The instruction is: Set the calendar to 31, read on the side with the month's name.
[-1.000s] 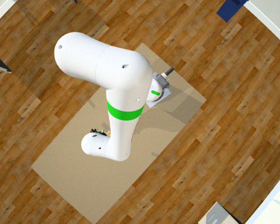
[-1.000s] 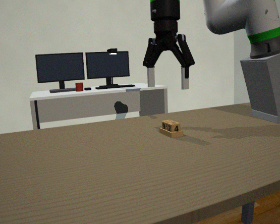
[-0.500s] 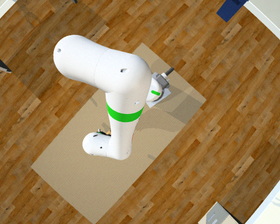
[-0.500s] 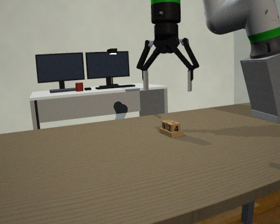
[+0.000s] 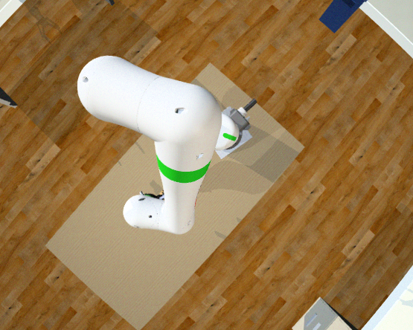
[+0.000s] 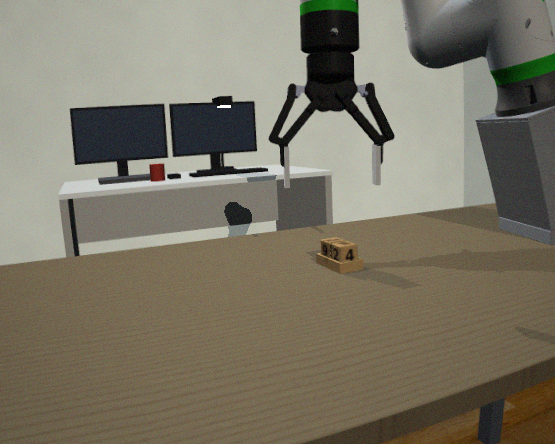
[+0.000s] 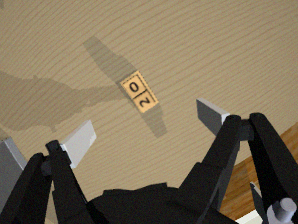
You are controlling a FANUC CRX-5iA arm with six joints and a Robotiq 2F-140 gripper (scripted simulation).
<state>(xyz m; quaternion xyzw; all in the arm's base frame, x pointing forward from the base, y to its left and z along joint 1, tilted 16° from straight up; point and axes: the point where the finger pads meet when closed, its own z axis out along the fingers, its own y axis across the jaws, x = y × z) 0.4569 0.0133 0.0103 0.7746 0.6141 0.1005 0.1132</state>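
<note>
The wooden number cube lies 120 mm below my hand. The rest, counted from my hand: small wooden tray (130 mm below, 20 mm to the left).
</note>
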